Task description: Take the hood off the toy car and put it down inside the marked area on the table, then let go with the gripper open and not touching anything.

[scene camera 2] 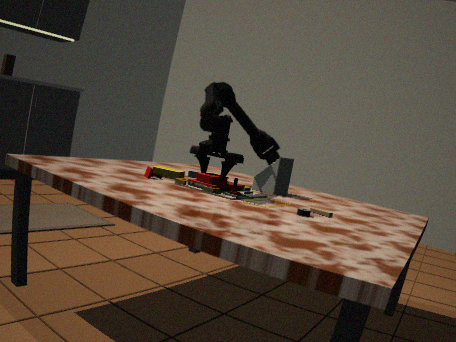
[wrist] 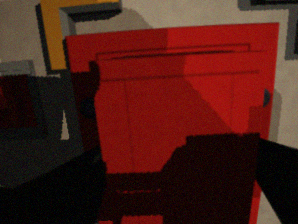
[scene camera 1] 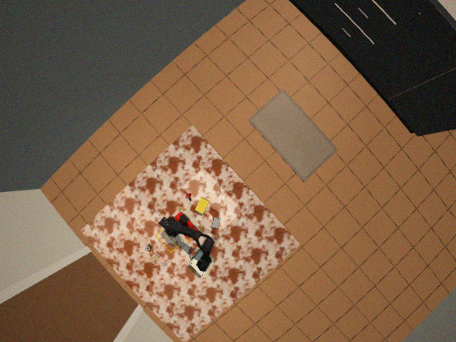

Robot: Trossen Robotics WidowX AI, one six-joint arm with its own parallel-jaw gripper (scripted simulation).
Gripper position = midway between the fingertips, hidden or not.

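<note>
The gripper [scene camera 2: 211, 179] is in sight, and the wrist view also shows the gripper [wrist: 176, 149].
</note>
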